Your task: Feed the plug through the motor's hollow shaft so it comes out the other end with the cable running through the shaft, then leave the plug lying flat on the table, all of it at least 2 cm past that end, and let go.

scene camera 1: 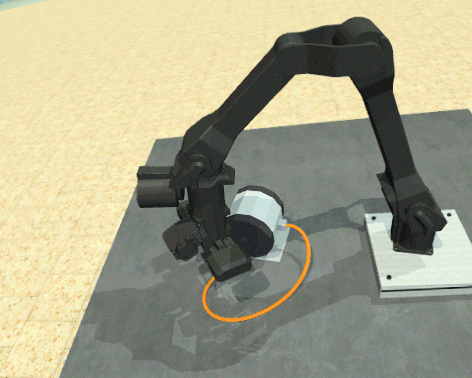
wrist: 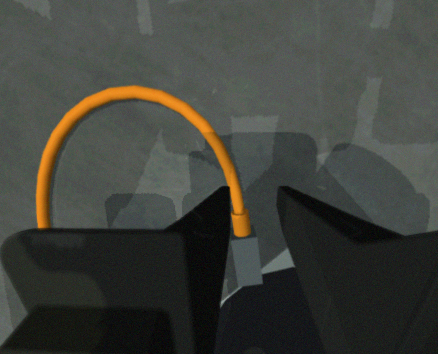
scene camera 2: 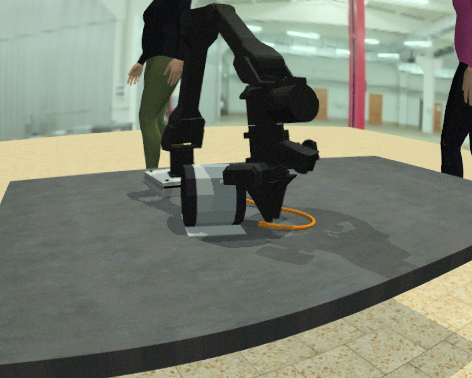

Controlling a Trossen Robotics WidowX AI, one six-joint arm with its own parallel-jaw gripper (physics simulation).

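Seen in the pictures: gripper, fingertip midpoint: (wrist: pixel 253 195) (scene camera 2: pixel 272 220); arm's base at its link origin: (scene camera 1: pixel 412 239).
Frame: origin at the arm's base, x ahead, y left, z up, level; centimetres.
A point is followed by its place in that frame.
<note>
The motor (scene camera 1: pixel 257 206) {z 6.9, x 26.9, y 1.7 cm} (scene camera 2: pixel 215 197) {z 3.0, x 33.6, y 0.7 cm} (wrist: pixel 272 312) {z 0.2, x 30.6, y 5.7 cm} stands on its pale base plate, a light drum with dark ends. The orange cable (scene camera 1: pixel 308 257) {z -0.1, x 17.3, y 6.4 cm} (scene camera 2: pixel 313 220) {z -2.4, x 32.1, y 18.7 cm} (wrist: pixel 130 92) {z -2.4, x 33.4, y 17.7 cm} starts at a small block on its side and loops over the table. The grey plug (wrist: pixel 247 262) {z -1.7, x 30.9, y 7.4 cm} lies outside the shaft, its tip close to the motor's dark end face in the wrist view; the arm hides it in scene camera 1. My gripper (scene camera 2: pixel 270 219) {z -1.2, x 34.0, y 10.1 cm} (wrist: pixel 253 195) {z -1.2, x 34.0, y 10.1 cm} is partly open, low over the table, with its fingers on either side of the plug, the left one nearer. It grips nothing. The shaft opening is hard to make out.
The arm's pale base plate (scene camera 1: pixel 420 280) {z 0.3, x -1.0, y 8.8 cm} (scene camera 2: pixel 162 179) {z -0.1, x 4.5, y -5.2 cm} stands on the dark table (scene camera 1: pixel 350 340) {z -3.0, x 9.0, y 19.1 cm} (scene camera 2: pixel 125 300) {z -3.0, x 54.3, y -14.3 cm}. The table's edge (scene camera 2: pixel 210 332) {z -3.0, x 62.1, y -6.1 cm} runs along the front in scene camera 2. Arm shadows cover the table around the plug.
</note>
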